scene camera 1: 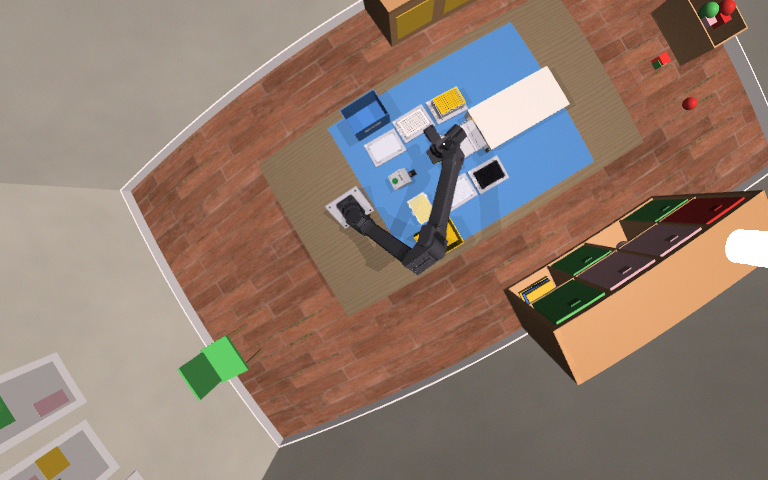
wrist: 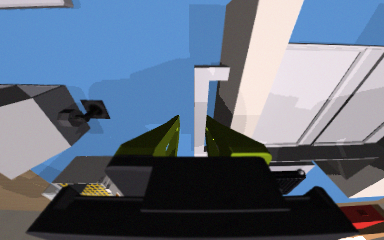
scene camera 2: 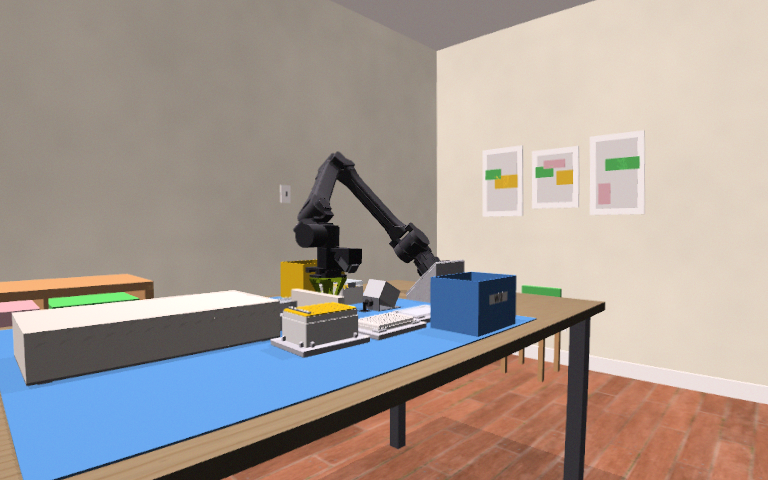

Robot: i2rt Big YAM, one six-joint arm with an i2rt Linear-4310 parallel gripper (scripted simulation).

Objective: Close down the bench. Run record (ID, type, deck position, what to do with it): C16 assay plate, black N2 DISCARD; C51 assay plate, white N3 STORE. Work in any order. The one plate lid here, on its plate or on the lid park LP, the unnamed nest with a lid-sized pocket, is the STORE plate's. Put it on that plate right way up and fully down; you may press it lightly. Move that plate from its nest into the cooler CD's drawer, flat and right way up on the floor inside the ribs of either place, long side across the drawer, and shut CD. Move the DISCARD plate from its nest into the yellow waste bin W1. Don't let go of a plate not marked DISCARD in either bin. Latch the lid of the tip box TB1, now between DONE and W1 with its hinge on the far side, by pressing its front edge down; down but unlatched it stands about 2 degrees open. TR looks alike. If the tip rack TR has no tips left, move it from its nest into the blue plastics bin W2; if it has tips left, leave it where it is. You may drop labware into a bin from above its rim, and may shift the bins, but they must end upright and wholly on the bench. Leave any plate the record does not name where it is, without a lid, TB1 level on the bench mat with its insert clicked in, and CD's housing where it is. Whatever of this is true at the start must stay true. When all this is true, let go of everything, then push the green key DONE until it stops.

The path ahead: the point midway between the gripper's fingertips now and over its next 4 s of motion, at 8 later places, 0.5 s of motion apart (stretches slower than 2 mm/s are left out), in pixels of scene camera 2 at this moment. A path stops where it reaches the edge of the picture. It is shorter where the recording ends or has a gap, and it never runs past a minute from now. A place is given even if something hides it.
My gripper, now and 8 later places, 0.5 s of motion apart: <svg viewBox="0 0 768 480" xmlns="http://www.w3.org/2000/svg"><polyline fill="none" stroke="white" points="328,305 330,300 330,294 330,287 330,280 330,274 330,266 331,264 352,262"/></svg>
